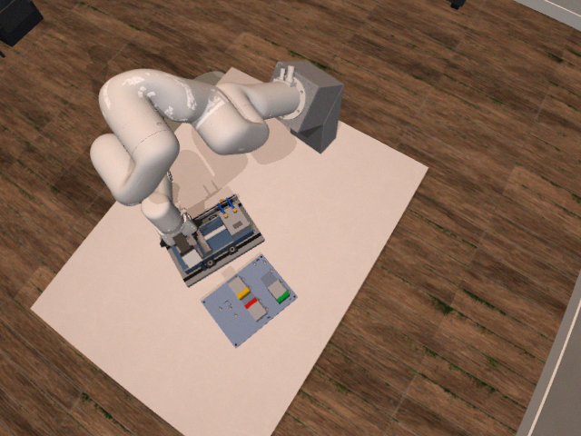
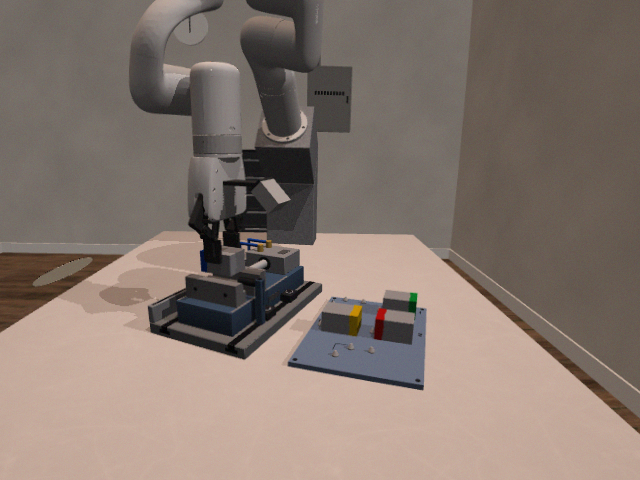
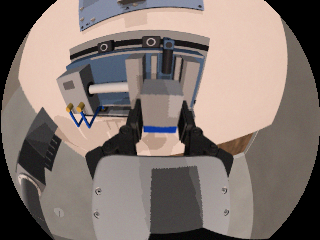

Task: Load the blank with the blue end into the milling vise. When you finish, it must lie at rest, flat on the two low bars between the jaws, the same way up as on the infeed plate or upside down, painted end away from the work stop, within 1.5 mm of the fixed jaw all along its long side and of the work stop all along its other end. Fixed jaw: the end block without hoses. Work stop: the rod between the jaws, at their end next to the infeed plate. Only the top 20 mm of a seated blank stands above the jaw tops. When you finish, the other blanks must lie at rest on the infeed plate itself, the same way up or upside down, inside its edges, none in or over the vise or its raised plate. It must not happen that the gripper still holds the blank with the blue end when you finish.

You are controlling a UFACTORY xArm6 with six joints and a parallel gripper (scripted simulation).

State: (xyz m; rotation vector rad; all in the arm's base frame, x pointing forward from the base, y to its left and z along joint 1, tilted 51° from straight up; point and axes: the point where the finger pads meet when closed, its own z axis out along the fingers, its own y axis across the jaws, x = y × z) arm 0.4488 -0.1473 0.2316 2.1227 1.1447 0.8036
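My hand is 2 cm above the blue-ended blank. Round my hand: fixed jaw: 6 cm below, 3 cm ahead, 2 cm to the right; work stop post: 8 cm below, 5 cm to the left, 5 cm ahead; vise: 10 cm below, 5 cm to the left, 4 cm behind.
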